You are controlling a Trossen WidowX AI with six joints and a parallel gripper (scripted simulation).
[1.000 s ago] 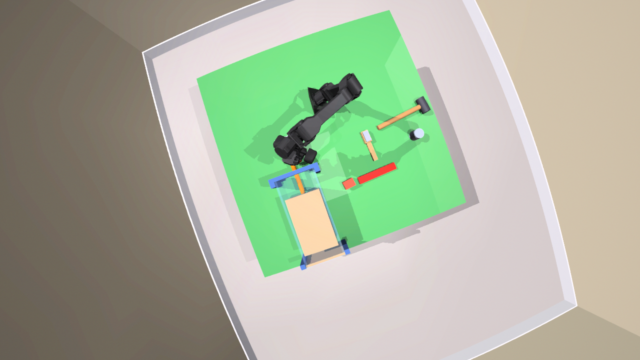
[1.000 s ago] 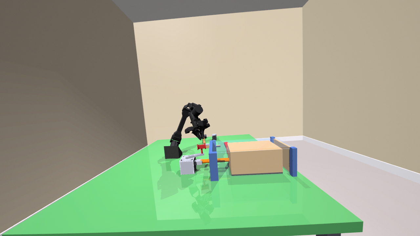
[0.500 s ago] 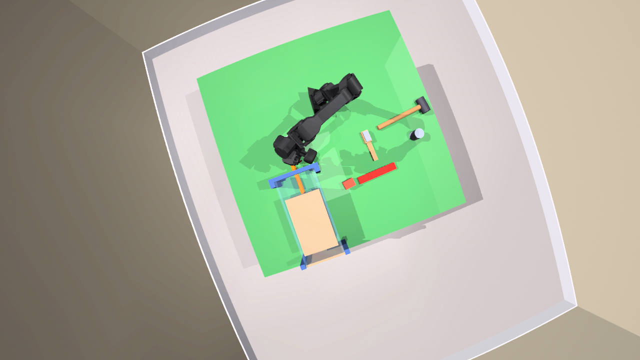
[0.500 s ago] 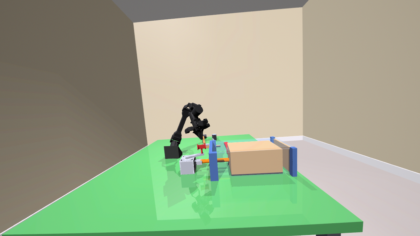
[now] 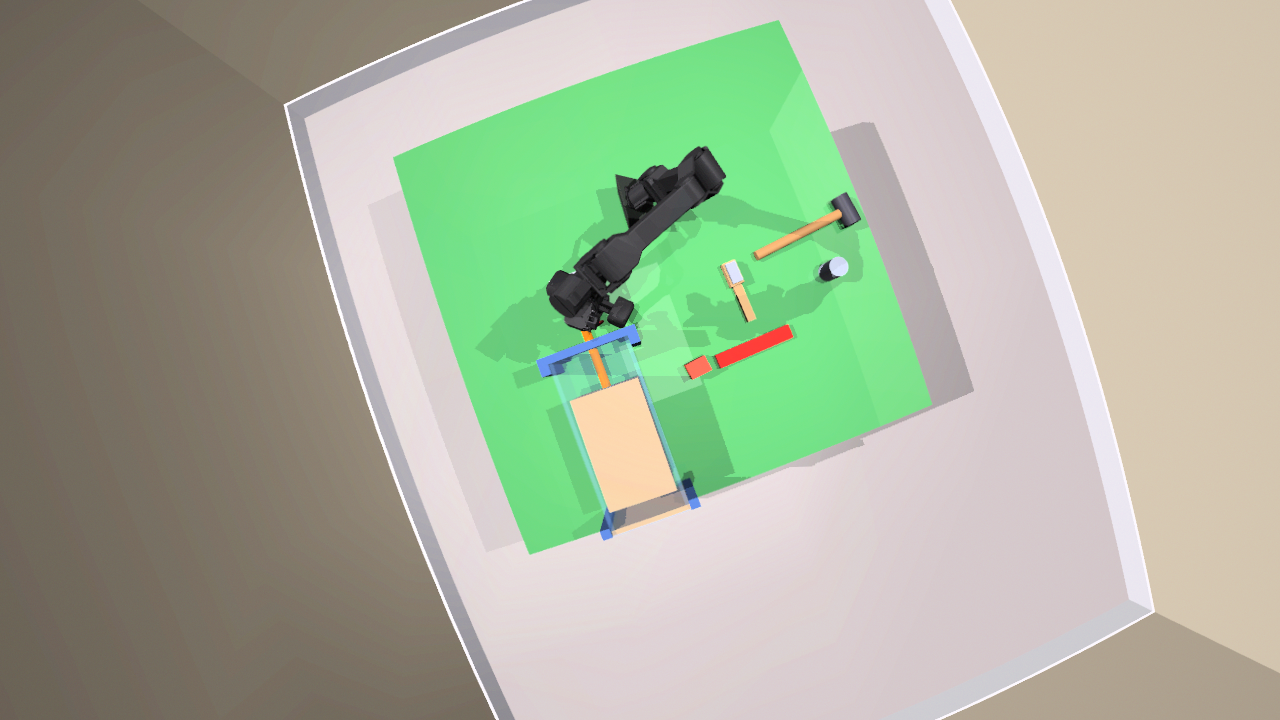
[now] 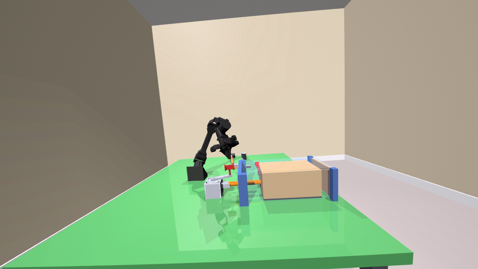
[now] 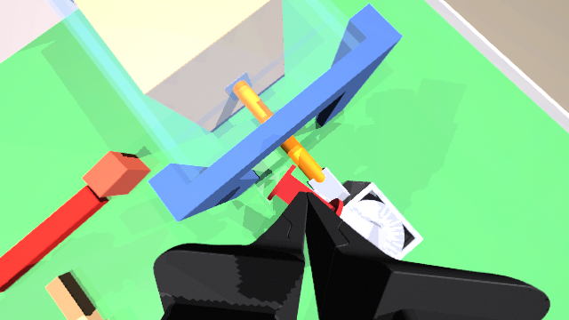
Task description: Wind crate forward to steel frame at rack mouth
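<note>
Now: the red knob 60 mm below my gripper tip and 10 mm behind it. Round my gripper tip: blue steel frame 90 mm below, 60 mm ahead, 20 mm to the right; winch 170 mm below, 110 mm behind, 60 mm to the right; winch handle 90 mm below, 40 mm behind, 20 mm to the right.
</note>
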